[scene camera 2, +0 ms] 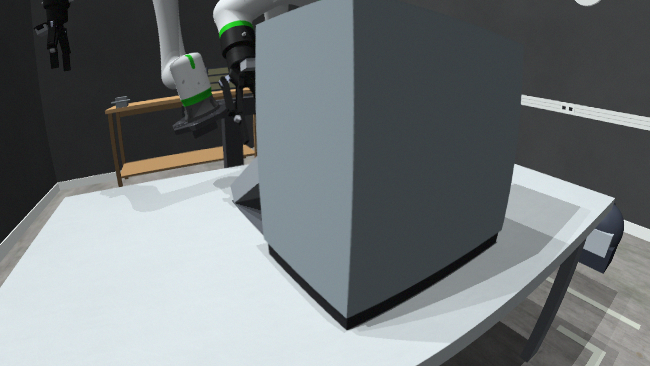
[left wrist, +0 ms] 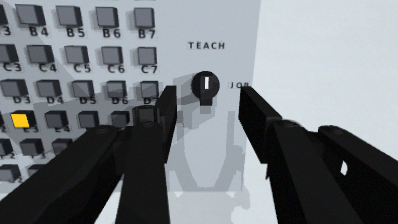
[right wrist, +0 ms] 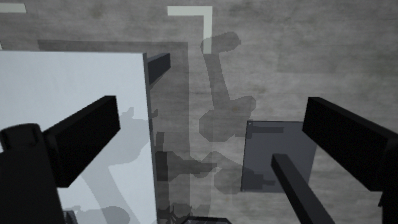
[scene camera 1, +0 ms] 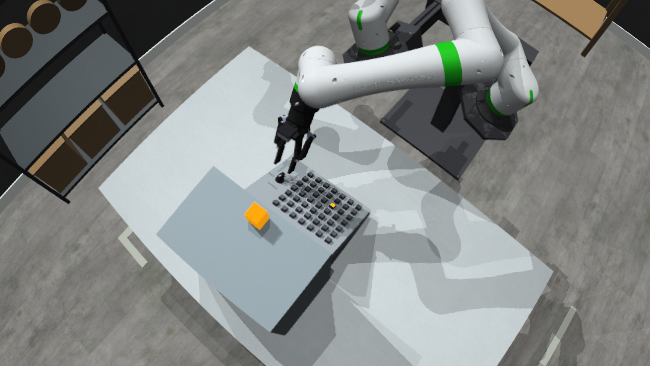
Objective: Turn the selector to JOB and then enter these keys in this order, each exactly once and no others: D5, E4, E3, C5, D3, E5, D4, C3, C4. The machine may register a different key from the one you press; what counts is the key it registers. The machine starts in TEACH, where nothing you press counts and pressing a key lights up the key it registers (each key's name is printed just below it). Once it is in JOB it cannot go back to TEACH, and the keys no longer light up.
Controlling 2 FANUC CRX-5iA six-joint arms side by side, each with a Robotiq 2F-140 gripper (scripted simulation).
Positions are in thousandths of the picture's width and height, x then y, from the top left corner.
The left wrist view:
my left gripper: 524, 458
sloped key panel: 521, 690
